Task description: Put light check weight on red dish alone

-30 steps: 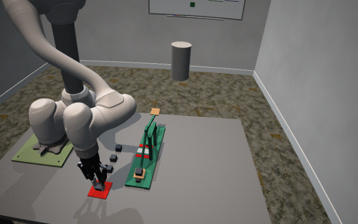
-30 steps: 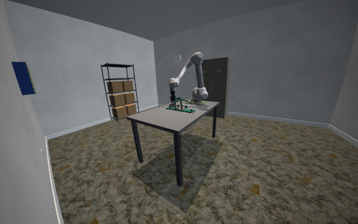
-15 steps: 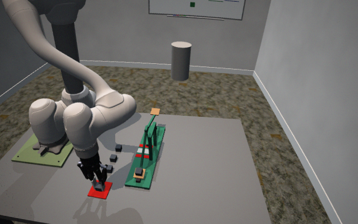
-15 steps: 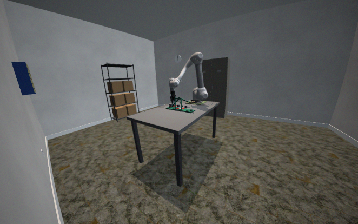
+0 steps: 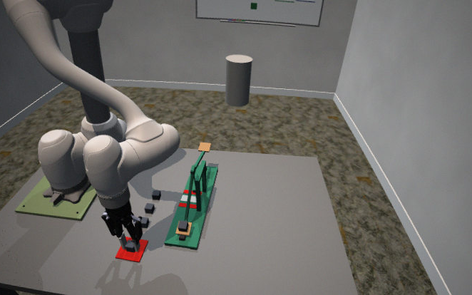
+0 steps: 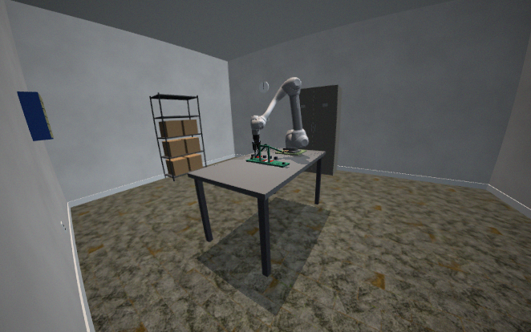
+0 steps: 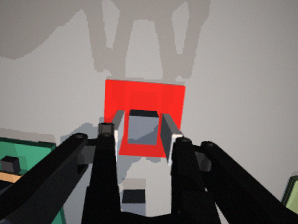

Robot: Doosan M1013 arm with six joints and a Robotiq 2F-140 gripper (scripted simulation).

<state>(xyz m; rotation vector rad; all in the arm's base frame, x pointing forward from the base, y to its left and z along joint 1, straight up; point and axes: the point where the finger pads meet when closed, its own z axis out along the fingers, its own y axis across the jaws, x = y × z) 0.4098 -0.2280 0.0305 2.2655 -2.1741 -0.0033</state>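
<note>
Right now my hand is 30 mm above the dark weight. The rest, counted from my hand: green rocker balance: 290 mm to the left, 160 mm ahead, 50 mm above; red dish: 40 mm below.
</note>
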